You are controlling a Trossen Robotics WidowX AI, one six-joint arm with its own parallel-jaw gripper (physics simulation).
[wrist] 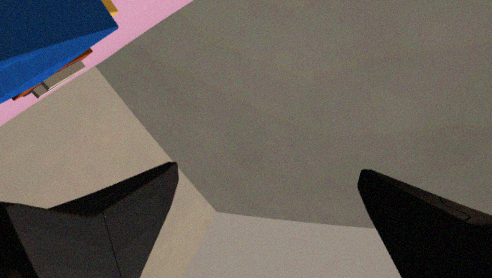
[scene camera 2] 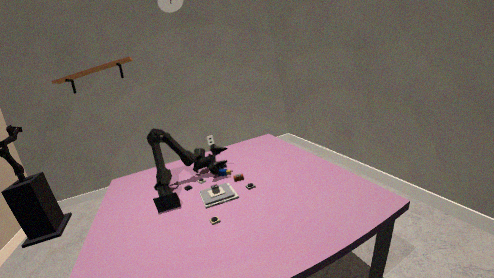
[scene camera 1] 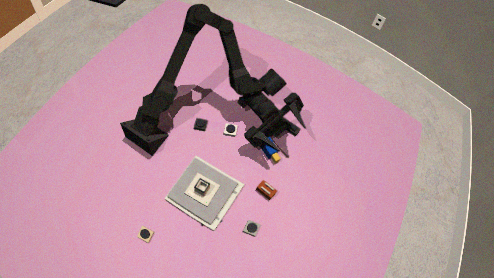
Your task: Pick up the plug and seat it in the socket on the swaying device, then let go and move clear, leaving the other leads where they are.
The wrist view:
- gripper
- blue plug: on the table
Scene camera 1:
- gripper
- grey device
